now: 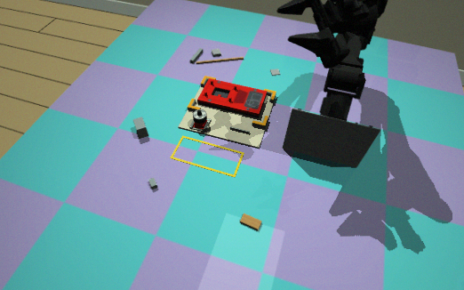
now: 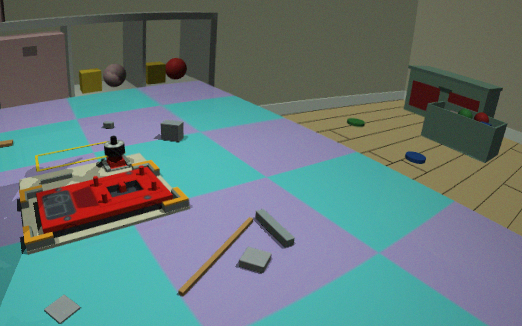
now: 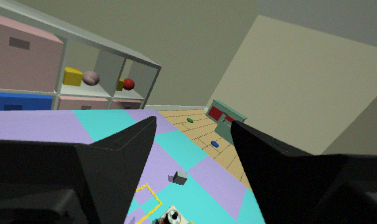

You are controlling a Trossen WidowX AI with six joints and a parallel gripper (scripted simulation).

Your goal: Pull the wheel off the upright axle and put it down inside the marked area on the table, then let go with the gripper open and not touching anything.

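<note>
Now: gripper tip 34 cm above the wheel, 20 cm short of it and 1 cm to the right of it. From my gripper tip the other things lie so: wooden stick (37 cm below, 29 cm to the right, 28 cm ahead).
</note>
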